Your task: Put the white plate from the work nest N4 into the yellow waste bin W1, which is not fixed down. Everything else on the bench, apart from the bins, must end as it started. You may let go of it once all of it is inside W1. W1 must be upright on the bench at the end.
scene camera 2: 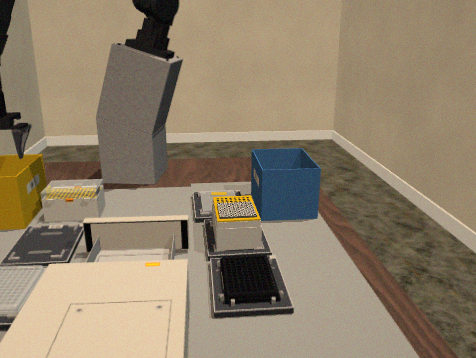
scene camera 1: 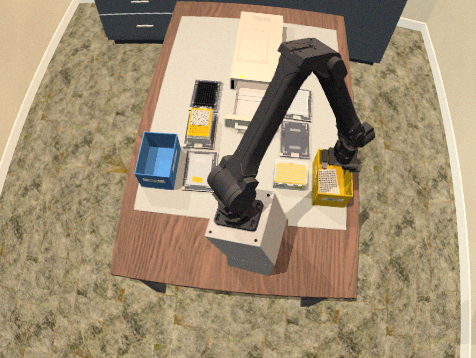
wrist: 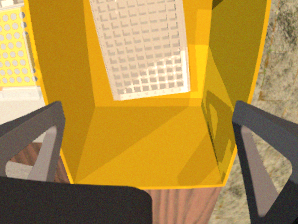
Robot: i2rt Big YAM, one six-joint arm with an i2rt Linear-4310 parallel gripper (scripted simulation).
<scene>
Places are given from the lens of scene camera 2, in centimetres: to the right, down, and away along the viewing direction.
black plate (scene camera 2: 247, 278): 2, 16, 72
yellow-topped tip box (scene camera 2: 238, 226): 0, 9, 82
The marked spots on the black plate and the yellow-topped tip box are 13 cm apart.
</scene>
